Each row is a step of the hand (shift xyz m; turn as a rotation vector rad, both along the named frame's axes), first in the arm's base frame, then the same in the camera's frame.
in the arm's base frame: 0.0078 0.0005 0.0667 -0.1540 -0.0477 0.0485
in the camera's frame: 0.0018 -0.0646 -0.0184 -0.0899 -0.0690 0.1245
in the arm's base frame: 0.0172 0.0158 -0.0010 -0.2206 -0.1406 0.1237
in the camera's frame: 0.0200 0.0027 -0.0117 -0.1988 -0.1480 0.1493
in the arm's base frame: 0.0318 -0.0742 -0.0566 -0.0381 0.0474 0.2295
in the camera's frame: -0.0614 0.0652 -0.0412 0.0317 -0.2350 0.0109
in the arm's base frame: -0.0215 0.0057 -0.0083 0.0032 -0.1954 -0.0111
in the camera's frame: -0.0005 0.0045 0.0233 -0.1864 0.0231 -0.0552
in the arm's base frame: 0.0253 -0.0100 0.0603 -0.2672 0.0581 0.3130
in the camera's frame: -0.0032 -0.0549 -0.0368 -0.0239 -0.3538 0.2168
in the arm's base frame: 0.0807 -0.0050 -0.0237 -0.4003 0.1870 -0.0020
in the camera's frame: 0.0183 0.0363 -0.0738 0.0662 -0.0717 0.4309
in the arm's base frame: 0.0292 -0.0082 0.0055 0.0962 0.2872 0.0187
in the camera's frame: 0.0003 -0.0004 -0.0308 0.3024 -0.0205 -0.0147
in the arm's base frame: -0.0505 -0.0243 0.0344 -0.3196 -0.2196 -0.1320
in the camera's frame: -0.0380 -0.0404 0.0353 -0.2992 0.0933 0.2637
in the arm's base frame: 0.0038 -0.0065 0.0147 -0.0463 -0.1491 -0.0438
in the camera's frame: -0.0054 -0.0135 -0.0078 -0.1555 0.0448 0.0099
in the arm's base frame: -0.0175 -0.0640 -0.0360 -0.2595 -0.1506 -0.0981
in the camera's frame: -0.0659 0.0366 0.0049 -0.2165 0.0652 0.2203
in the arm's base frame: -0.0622 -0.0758 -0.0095 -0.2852 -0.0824 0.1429
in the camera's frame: -0.0902 0.0042 0.0395 -0.1615 -0.1805 0.2233
